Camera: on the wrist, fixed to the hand. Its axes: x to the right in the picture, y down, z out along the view.
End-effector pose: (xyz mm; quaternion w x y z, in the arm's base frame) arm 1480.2 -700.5 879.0 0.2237 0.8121 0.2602 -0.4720
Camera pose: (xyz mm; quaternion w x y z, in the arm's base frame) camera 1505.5 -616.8 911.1 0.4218 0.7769 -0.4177 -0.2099
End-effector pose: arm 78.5 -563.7 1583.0 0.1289 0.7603 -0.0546 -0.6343
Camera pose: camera 155.2 -510.8 1584.6 0.4686 0.5126 -0.6199 -0.3653
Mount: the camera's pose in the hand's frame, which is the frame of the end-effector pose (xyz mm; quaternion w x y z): 0.0 -44.2 -82.0 0.7157 0.0830 -0.0069 0.6935
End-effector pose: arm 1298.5 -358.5 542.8 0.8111 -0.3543 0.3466 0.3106
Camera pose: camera 1303.6 -447.9 517.0 0.3969 0.0563 0.5139 0.7584
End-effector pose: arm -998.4 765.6 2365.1 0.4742 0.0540 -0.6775 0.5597
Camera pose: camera -924.0 815.7 2390.1 0.0579 0.3879 0.4791 -0.7852
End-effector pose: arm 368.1 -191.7 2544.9 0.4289 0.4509 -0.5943 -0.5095
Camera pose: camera 451.9 -212.9 2510.3 0.6187 -0.0574 -0.7832 -0.0210
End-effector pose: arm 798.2 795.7 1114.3 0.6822 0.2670 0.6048 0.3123
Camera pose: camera 721.4 765.3 1071.2 0.2537 0.6693 0.2689 0.6445
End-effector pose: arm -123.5 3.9 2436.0 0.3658 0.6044 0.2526 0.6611
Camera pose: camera -196.3 39.5 2390.1 0.2451 -0.6426 0.1860 -0.7017
